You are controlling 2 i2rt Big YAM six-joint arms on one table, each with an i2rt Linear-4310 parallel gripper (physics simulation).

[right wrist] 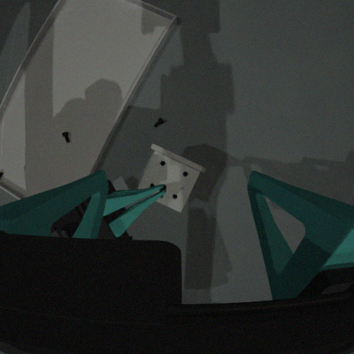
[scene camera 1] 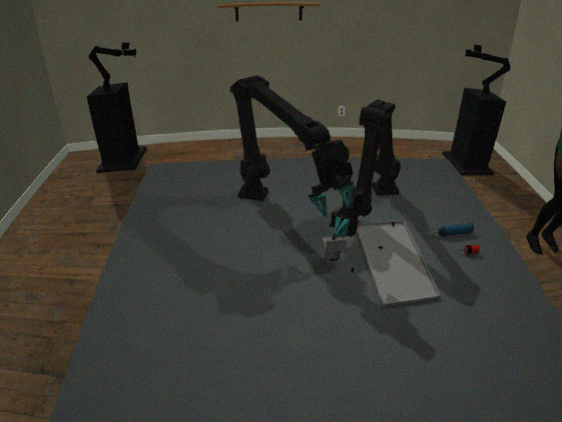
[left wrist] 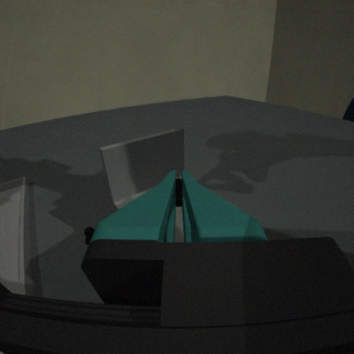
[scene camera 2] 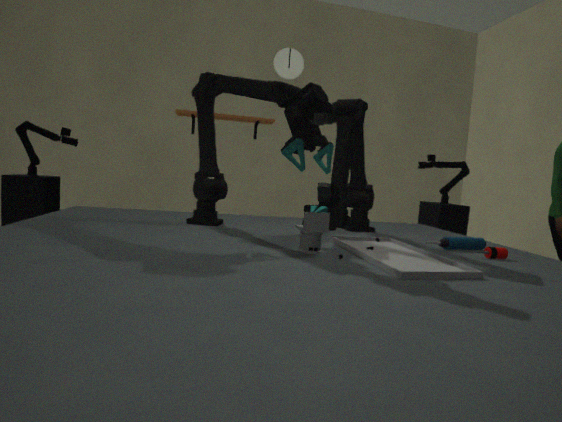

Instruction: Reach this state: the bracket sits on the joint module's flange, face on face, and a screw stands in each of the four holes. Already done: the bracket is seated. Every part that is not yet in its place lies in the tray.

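Frame: origin at the left arm's base, x ahead, y left, z up, level; millimetres.
Where they show: left gripper, fingertip midpoint: (scene camera 1: 334, 235) (scene camera 2: 311, 217); right gripper, fingertip midpoint: (scene camera 1: 337, 212) (scene camera 2: 316, 171); left arm's base, origin of the base link: (scene camera 1: 385, 189) (scene camera 2: 357, 229); right arm's base, origin of the base link: (scene camera 1: 253, 193) (scene camera 2: 205, 223).
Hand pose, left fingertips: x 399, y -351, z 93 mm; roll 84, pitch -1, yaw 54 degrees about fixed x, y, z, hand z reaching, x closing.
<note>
Things, the pixels of their top centre, and the offset from my left fingertips. "*": a spot on its surface instead.
- joint module, middle of its top: (scene camera 2: 311, 228) (scene camera 1: 333, 244) dx +10, dy -1, dz -29 mm
- white tray, middle of its top: (scene camera 2: 394, 250) (scene camera 1: 395, 257) dx +60, dy +231, dz -77 mm
- blue cylinder, surface spot: (scene camera 1: 455, 229) * dx -34, dy +549, dz -57 mm
- small red object, middle of its top: (scene camera 2: 491, 247) (scene camera 1: 469, 246) dx +74, dy +563, dz -59 mm
The pale bracket (scene camera 1: 335, 247) sits on the joint module (scene camera 1: 332, 257) just left of the white tray (scene camera 1: 396, 262). In the right wrist view the bracket's top face (right wrist: 171, 182) shows dark spots at its hole places; I cannot tell holes from screws. My left gripper (scene camera 1: 340, 229) is low over the bracket, its tips at one corner hole (right wrist: 161, 189). It is shut on a small dark screw (left wrist: 178, 191). My right gripper (scene camera 1: 332, 199) hangs open and empty above and behind. One screw (right wrist: 65, 136) lies in the tray; another (right wrist: 159, 122) lies on the mat beside it.
A blue cylinder (scene camera 1: 455, 229) and a small red object (scene camera 1: 471, 249) lie on the mat right of the tray. Black pedestals with camera arms (scene camera 1: 113, 122) (scene camera 1: 476, 126) stand at the back corners. A person (scene camera 1: 547, 213) stands at the right edge.
</note>
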